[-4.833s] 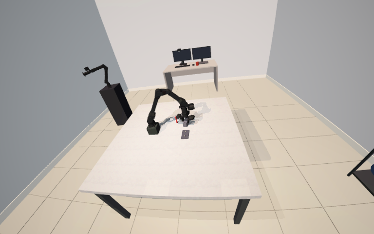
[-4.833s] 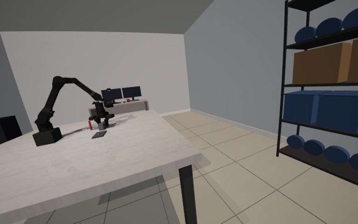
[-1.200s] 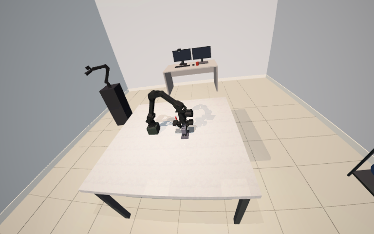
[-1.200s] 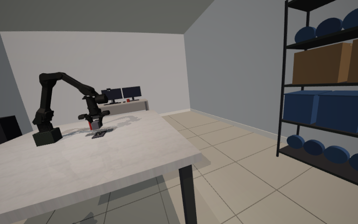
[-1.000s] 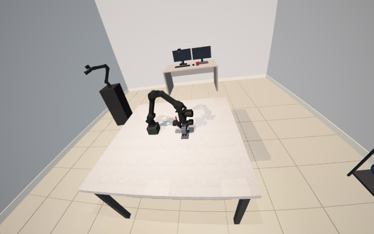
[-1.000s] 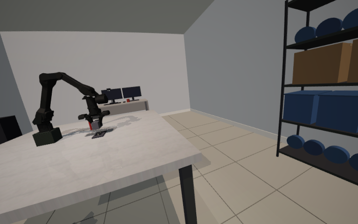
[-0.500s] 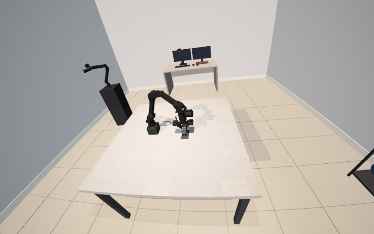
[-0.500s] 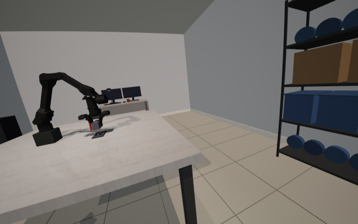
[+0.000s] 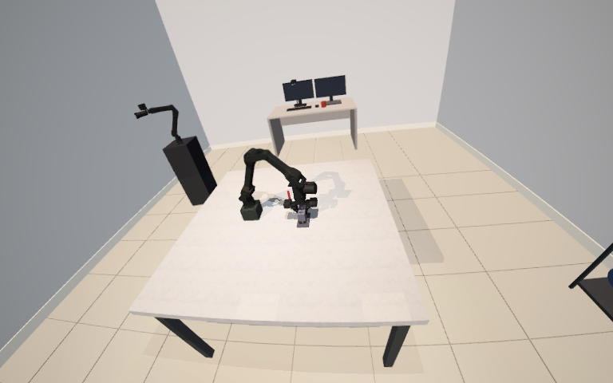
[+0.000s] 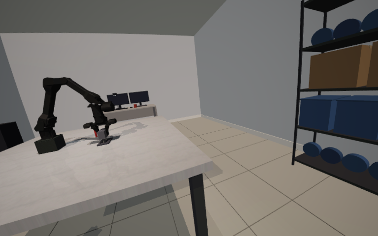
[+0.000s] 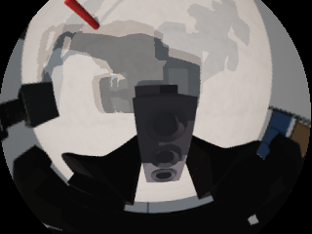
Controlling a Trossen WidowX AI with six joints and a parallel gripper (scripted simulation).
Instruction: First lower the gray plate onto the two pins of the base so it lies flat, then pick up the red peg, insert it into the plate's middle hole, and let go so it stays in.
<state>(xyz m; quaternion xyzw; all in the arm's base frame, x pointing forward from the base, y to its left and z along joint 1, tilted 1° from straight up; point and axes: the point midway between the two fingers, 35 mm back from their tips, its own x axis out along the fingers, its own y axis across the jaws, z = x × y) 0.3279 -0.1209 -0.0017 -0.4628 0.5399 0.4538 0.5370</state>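
The red peg is 220 mm to the left of my gripper tip, 80 mm behind it and 10 mm below it. From my gripper tip the other things lie so: gray plate: 30 mm above.
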